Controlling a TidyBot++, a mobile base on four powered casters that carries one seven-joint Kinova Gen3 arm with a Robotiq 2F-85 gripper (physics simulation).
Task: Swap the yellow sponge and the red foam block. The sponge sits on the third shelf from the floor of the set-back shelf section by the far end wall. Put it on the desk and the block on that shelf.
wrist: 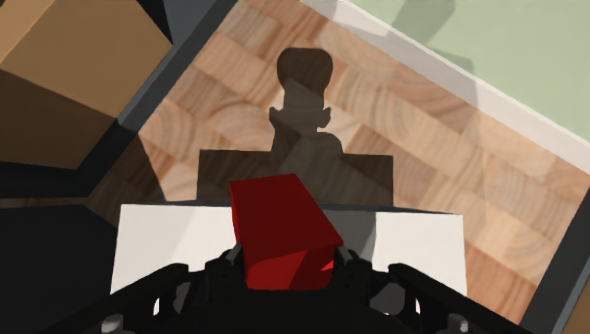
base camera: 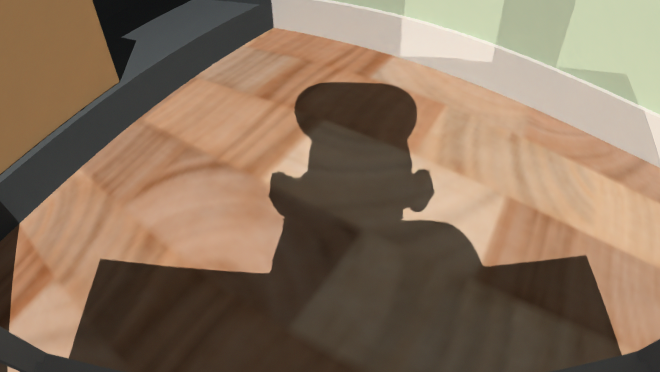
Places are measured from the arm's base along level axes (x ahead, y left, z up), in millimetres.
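Pixels of known places: gripper, fingertip midpoint: (wrist: 289, 256).
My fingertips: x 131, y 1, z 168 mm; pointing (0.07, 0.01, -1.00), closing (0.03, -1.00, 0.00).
Observation:
For each thing: its top centre in the pictures, then the offset to it from my fingertips. "*": a spot on its surface instead.
- red foam block, middle of its top: (wrist: 269, 245) dx +14, dy +11, dz +35 mm
- brown box, surface spot: (base camera: 45, 75) * dx +372, dy +430, dz -401 mm
The red foam block (wrist: 282, 215) is held between the fingertips of my gripper (wrist: 289, 256) in the wrist view. The gripper is shut on it, and the block stands out past the fingertips, above the white top of the mobile base (wrist: 160, 235). The gripper does not show in the base camera view, but its arm's shadow lies on the floor. The yellow sponge and the desk do not show in either view. Which shelf section the dark frame on the left belongs to, I cannot tell.
A dark shelf frame (base camera: 165, 107) (wrist: 175, 70) with a brown box (base camera: 45, 75) (wrist: 90, 55) stands at the left. A green wall with a pale baseboard (base camera: 450, 75) (wrist: 450, 82) runs across the upper right. Another dark edge (wrist: 560, 260) is at the right in the wrist view.

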